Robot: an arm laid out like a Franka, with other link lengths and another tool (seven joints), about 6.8 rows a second.
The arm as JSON. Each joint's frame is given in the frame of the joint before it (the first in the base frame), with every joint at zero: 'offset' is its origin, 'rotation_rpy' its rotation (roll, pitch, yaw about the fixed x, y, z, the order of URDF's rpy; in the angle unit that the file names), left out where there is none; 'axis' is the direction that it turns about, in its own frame. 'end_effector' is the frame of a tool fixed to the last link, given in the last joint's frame.
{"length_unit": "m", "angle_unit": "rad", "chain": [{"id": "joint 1", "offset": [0.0, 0.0, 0.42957], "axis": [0.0, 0.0, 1.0]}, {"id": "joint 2", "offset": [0.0, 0.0, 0.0], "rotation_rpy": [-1.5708, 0.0, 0.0], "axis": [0.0, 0.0, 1.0]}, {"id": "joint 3", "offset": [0.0, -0.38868, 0.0], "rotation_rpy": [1.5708, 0.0, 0.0], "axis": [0.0, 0.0, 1.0]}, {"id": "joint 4", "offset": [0.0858, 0.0, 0.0], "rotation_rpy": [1.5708, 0.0, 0.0], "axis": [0.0, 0.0, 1.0]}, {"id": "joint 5", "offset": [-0.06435, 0.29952, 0.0], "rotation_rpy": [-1.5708, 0.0, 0.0], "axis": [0.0, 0.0, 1.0]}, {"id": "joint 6", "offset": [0.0, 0.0, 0.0], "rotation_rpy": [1.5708, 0.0, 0.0], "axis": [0.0, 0.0, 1.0]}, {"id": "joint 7", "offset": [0.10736, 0.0, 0.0], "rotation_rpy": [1.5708, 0.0, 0.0], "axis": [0.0, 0.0, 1.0]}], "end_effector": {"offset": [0.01, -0.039, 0.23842], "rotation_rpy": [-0.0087, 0.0, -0.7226]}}
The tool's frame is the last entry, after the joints.
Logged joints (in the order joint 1, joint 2, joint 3, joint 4, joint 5, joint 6, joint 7), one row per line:
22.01 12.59 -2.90 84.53 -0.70 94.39 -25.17
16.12 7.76 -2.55 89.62 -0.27 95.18 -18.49
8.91 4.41 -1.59 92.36 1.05 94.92 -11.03
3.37 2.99 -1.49 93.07 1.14 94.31 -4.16
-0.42 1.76 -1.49 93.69 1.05 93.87 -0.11
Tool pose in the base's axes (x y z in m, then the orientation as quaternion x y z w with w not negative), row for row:
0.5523 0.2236 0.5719 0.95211 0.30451 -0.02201 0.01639
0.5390 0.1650 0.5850 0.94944 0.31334 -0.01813 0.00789
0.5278 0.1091 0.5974 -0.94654 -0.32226 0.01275 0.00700
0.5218 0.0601 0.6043 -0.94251 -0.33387 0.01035 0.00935
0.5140 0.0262 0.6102 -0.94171 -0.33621 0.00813 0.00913
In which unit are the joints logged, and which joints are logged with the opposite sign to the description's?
The joints are logged in degrees. Opposite sign: joint 4, joint 7.
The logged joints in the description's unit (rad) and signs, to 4 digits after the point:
0.3841 0.2197 -0.0506 -1.4753 -0.0122 1.6474 0.4393
0.2813 0.1354 -0.0445 -1.5642 -0.0047 1.6612 0.3227
0.1555 0.0770 -0.0278 -1.6120 0.0183 1.6567 0.1925
0.0588 0.0522 -0.0260 -1.6244 0.0199 1.6460 0.0726
-0.0073 0.0307 -0.0260 -1.6352 0.0183 1.6383 0.0019

